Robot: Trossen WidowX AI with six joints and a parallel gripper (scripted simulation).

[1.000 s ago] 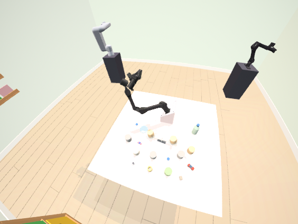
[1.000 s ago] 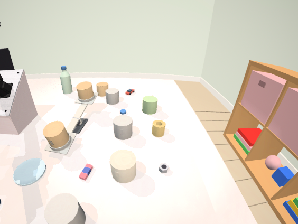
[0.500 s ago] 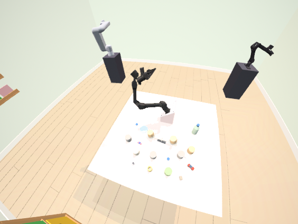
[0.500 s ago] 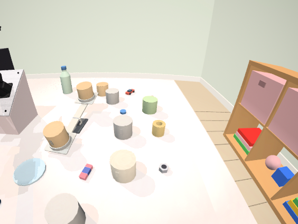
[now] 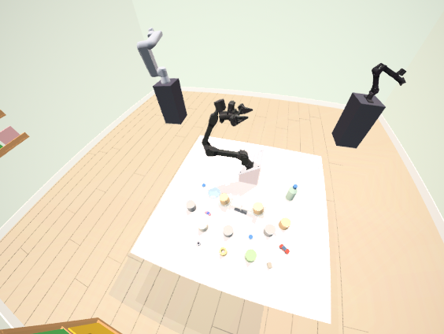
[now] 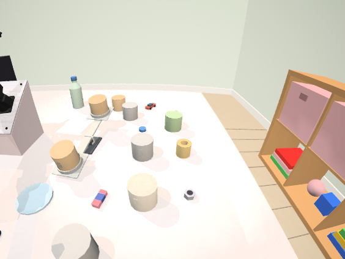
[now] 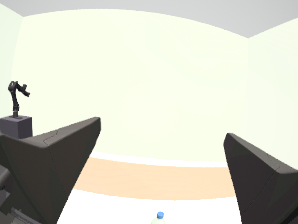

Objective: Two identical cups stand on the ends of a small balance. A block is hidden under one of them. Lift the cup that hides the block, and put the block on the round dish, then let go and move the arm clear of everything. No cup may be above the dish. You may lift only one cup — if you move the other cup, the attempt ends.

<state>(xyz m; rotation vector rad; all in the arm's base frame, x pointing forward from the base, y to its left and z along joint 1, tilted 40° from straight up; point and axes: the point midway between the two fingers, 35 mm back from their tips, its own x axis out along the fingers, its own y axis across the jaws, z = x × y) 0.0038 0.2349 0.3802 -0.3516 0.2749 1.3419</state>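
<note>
Right now the pale block is 57 cm below my gripper tip, 29 cm ahead of it and 12 cm to the right of it. Round my gripper tip: pale blue round dish 61 cm below, 23 cm to the right, 22 cm ahead; then bottle 50 cm below, 37 cm to the left, 15 cm ahead; then balance 58 cm below, 32 cm ahead, 1 cm to the left.
</note>
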